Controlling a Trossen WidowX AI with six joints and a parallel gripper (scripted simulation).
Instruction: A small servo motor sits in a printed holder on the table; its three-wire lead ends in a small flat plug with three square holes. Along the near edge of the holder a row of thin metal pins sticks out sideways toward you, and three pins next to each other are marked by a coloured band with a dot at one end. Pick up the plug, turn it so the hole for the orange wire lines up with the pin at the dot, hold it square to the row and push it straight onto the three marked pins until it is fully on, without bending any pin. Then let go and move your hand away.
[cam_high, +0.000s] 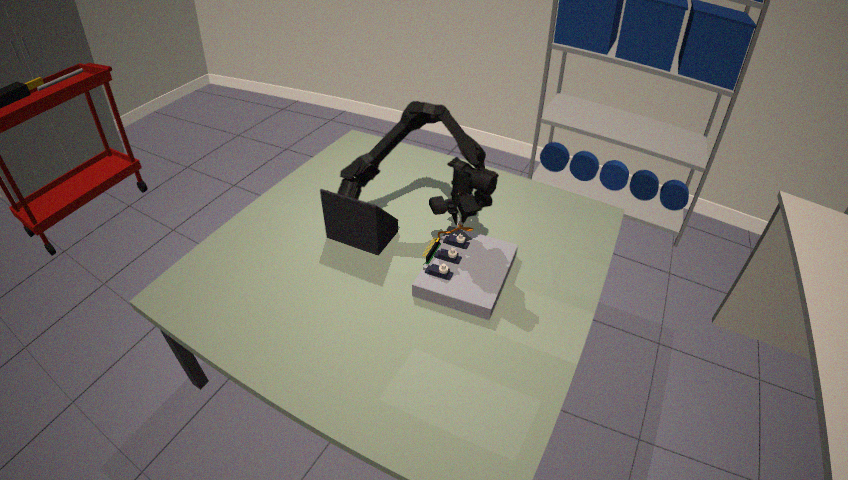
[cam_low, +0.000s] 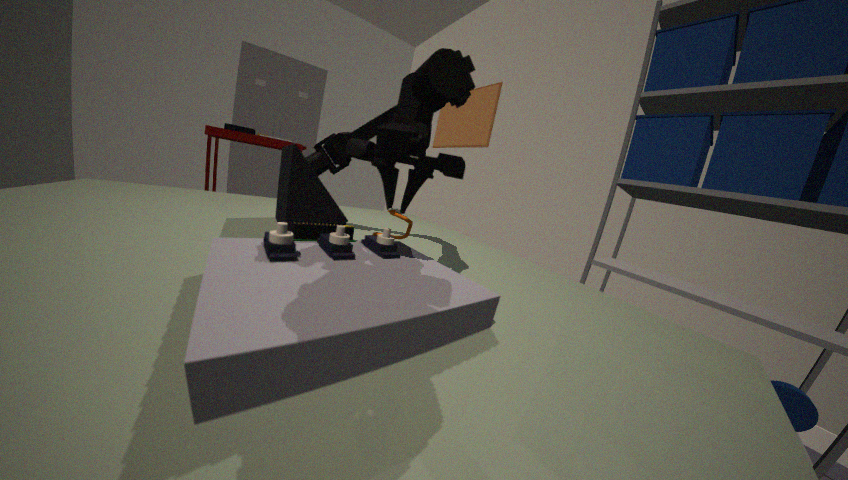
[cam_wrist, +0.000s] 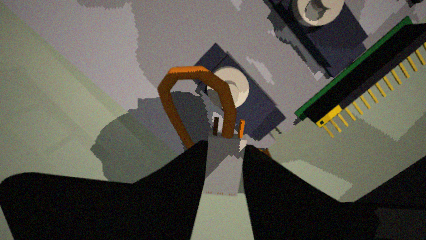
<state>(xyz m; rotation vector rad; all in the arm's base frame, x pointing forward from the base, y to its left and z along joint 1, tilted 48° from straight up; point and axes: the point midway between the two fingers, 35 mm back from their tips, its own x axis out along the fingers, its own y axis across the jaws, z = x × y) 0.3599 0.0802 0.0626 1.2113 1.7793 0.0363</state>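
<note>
My gripper tip is now 4 cm past the yellow band, 6 cm to the left of it and 4 cm above it. From my gripper tip the other things lie so: grey printed holder: 12 cm ahead, 8 cm to the right, 9 cm below.
</note>
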